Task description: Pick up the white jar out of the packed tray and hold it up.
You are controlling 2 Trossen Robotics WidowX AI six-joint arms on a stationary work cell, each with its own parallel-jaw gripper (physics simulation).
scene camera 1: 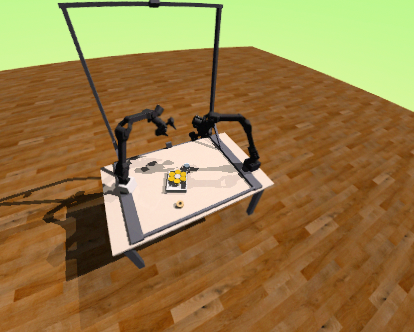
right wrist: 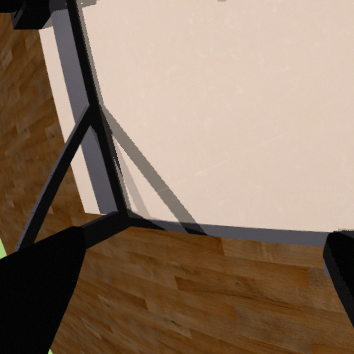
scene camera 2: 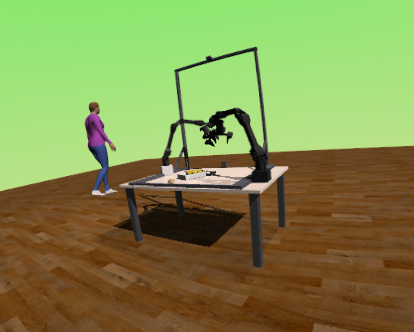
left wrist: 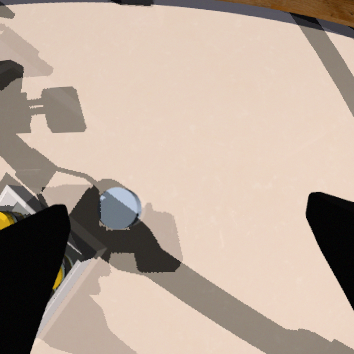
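Pixels of known places: left gripper, fingertip midpoint: (scene camera 1: 196, 139) (scene camera 2: 221, 143) (left wrist: 189, 210); right gripper, fingertip midpoint: (scene camera 1: 172, 132) (right wrist: 208, 243) (scene camera 2: 216, 143); left arm's base, origin of the base link: (scene camera 1: 252, 161) (scene camera 2: 261, 169); right arm's base, origin of the base link: (scene camera 1: 124, 180) (scene camera 2: 166, 165).
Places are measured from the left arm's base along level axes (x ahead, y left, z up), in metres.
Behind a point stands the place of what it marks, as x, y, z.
The white jar (scene camera 1: 177, 176) {0.612, -0.160, -0.025} stands amid several yellow jars (scene camera 1: 177, 181) {0.632, -0.114, -0.025} (scene camera 2: 195, 171) {0.568, -0.114, -0.020} (left wrist: 4, 220) {0.627, -0.215, -0.025} in the tray (scene camera 1: 176, 190) {0.668, -0.054, -0.041} (left wrist: 64, 294) {0.547, -0.129, -0.062}. It does not show in the left wrist view, where the tray's corner is at lower left, partly behind a finger. My left gripper (scene camera 1: 193, 136) {0.389, -0.273, 0.173} (left wrist: 189, 210) {0.389, -0.273, 0.173} is open and empty, high above the table, behind the tray and to its right in scene camera 1. My right gripper (scene camera 1: 170, 130) {0.519, -0.443, 0.170} (right wrist: 208, 243) {0.519, -0.443, 0.170} is open and empty, high above the table's back part, behind the tray and to its left there.
A blue-grey cylinder (scene camera 1: 186, 166) {0.497, -0.243, -0.047} (left wrist: 120, 208) {0.483, -0.256, -0.047} stands behind the tray. A small tan ring (scene camera 1: 177, 205) {0.710, 0.059, -0.049} lies in front of it. A dark frame (scene camera 1: 216, 60) {0.097, -0.516, 0.641} (scene camera 2: 259, 90) {0.097, -0.515, 0.586} rises at the table's back. A person (scene camera 2: 94, 127) stands beyond the table. The two grippers overlap in scene camera 2.
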